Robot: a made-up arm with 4 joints. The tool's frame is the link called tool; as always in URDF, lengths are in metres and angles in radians. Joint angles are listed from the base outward.
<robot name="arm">
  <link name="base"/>
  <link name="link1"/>
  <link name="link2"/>
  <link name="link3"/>
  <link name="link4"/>
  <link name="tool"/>
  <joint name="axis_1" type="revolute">
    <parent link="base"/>
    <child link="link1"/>
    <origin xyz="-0.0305 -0.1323 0.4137" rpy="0 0 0"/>
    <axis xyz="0 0 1"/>
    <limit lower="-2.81" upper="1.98"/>
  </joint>
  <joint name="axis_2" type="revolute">
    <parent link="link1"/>
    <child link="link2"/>
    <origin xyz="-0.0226 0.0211 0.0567" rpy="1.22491 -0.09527 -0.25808"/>
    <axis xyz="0 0 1"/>
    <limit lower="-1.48" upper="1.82"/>
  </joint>
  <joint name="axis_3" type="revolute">
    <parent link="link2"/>
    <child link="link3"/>
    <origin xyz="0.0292 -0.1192 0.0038" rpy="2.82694 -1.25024 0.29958"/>
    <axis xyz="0 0 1"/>
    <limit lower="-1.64" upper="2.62"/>
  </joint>
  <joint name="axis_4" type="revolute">
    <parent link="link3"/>
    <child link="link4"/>
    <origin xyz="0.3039 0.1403 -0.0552" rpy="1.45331 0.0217 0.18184"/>
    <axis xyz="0 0 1"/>
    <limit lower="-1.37" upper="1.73"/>
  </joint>
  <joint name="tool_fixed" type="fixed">
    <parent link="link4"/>
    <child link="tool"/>
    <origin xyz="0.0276 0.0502 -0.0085" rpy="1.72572 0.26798 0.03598"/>
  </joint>
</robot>
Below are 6 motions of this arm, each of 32 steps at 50 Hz.
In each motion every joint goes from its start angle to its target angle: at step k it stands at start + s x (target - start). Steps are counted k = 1, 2, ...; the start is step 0. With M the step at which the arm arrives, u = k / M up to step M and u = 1 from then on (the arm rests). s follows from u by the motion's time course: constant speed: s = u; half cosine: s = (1 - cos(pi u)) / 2; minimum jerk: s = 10 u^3 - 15 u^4 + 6 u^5.
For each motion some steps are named. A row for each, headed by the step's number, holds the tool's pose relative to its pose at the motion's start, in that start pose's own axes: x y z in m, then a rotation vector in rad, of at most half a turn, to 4 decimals.
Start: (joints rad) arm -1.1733 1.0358 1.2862 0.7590
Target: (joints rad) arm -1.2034 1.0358 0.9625 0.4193
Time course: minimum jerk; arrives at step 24
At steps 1, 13, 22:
1: 0.0000 0.0001 0.0000 -0.0001 -0.0003 0.0002
13: -0.0078 0.0693 0.0143 -0.0545 -0.2269 0.1936
22: -0.0220 0.1199 0.0202 -0.0772 -0.3824 0.3466

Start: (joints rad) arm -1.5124 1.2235 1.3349 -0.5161
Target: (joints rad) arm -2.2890 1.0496 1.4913 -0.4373
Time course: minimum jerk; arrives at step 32
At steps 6, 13, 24, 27, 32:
6: 0.0066 0.0114 0.0108 0.0192 -0.0237 0.0144
13: 0.0346 0.0727 0.0792 0.1362 -0.1574 0.0913
24: 0.0423 0.1641 0.2387 0.4122 -0.4094 0.2238
27: 0.0391 0.1719 0.2601 0.4517 -0.4393 0.2392
32: 0.0375 0.1747 0.2687 0.4679 -0.4512 0.2453

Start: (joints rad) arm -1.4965 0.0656 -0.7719 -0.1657
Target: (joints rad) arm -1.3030 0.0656 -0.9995 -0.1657
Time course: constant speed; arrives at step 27
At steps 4, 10, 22, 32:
4: -0.0016 0.0117 -0.0090 0.0265 0.0218 0.0273
10: -0.0049 0.0297 -0.0212 0.0675 0.0530 0.0680
22: -0.0142 0.0665 -0.0413 0.1535 0.1106 0.1489
32: -0.0190 0.0820 -0.0477 0.1910 0.1325 0.1823

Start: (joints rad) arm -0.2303 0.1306 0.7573 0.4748
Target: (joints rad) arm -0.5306 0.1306 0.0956 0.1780
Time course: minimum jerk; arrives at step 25
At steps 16, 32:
16: -0.0833 0.1630 0.0753 0.0005 -0.4383 0.5420
32: -0.1343 0.2072 0.0926 0.0013 -0.5870 0.7227

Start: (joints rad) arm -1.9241 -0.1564 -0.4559 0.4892
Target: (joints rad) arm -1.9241 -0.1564 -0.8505 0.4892
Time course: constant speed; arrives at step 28
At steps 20, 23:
20: -0.0181 0.0940 0.0021 -0.1215 -0.0290 0.2527
23: -0.0228 0.1076 0.0014 -0.1397 -0.0333 0.2906

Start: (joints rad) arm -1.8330 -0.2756 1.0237 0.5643
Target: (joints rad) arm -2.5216 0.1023 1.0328 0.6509
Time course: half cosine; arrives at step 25
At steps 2, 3, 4, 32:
2: 0.0002 -0.0004 -0.0008 0.0092 0.0027 0.0038
3: 0.0004 -0.0009 -0.0019 0.0205 0.0060 0.0087
4: 0.0006 -0.0015 -0.0033 0.0360 0.0105 0.0154
32: -0.0048 0.0261 -0.0223 0.5223 0.1074 0.3589

